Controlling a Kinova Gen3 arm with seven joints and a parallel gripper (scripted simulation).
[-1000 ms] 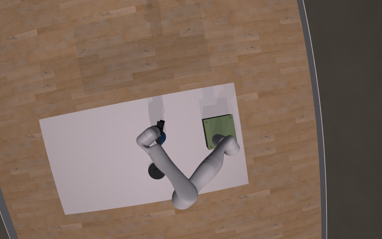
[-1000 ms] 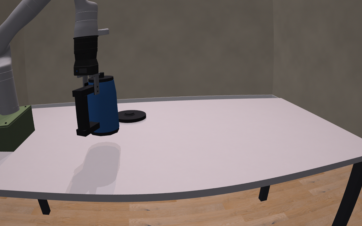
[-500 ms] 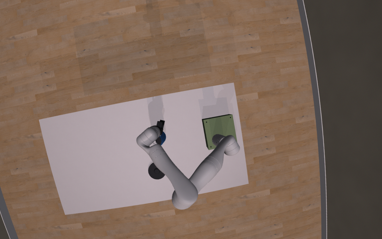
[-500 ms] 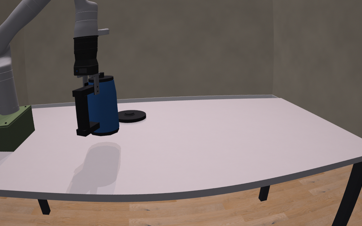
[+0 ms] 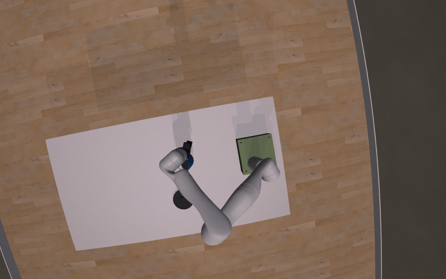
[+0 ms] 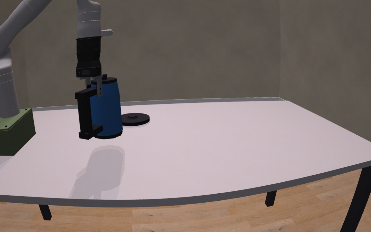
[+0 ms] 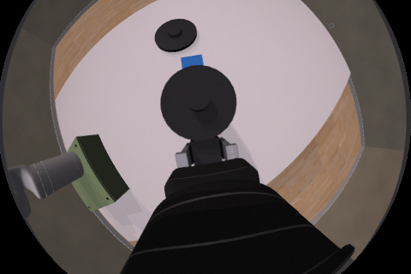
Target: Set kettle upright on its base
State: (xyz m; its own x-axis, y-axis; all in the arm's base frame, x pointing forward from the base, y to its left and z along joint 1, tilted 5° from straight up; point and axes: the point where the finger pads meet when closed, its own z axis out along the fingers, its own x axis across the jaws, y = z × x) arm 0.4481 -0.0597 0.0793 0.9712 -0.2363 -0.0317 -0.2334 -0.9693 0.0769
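Right now the blue kettle is 10 mm ahead of my hand, 20 mm to the left of it and 60 mm below it. Also, from my hand: round black base (40 mm ahead, 350 mm to the left, 190 mm below).
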